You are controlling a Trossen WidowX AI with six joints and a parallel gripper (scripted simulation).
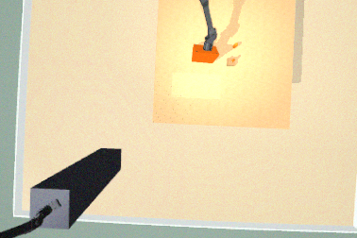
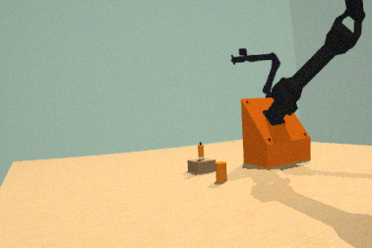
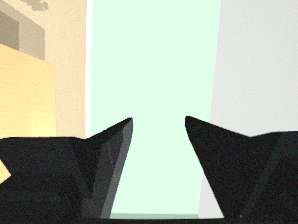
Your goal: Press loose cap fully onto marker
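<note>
The orange cap is 490 mm below my gripper tip, 360 mm to the right of it and 40 mm behind it. Also, from my gripper tip: tan holder block: 520 mm to the right, 500 mm below, 70 mm behind.
</note>
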